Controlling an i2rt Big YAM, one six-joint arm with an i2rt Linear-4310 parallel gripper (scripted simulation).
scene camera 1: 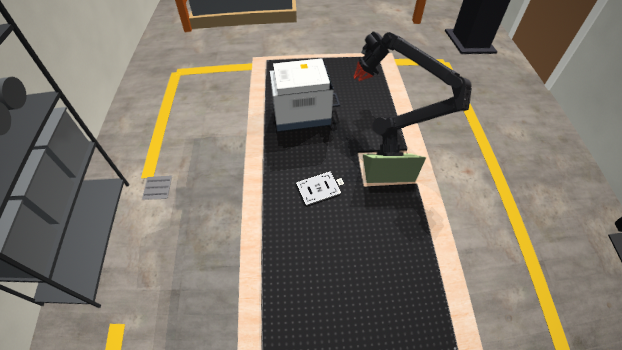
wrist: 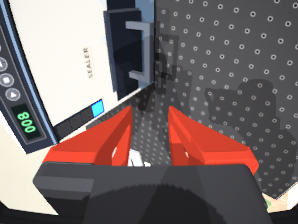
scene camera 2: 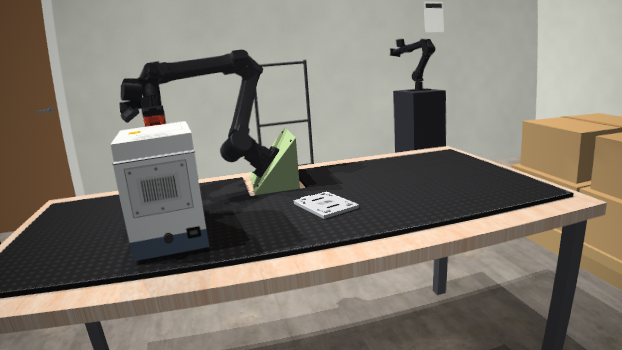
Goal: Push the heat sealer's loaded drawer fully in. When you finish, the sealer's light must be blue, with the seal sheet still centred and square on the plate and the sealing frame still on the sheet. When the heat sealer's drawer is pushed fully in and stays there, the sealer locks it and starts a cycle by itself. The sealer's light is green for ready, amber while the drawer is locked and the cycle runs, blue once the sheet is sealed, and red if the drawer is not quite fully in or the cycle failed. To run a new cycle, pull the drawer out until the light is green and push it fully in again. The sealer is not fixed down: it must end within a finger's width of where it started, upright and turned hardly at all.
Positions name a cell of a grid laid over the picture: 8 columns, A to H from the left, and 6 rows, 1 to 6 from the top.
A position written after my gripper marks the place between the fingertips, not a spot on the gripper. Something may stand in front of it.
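Note:
From the wrist you'd get my gripper (wrist: E4). There's a white heat sealer (scene camera 2: C3) as well, and another view of that sealer (scene camera 1: D2).

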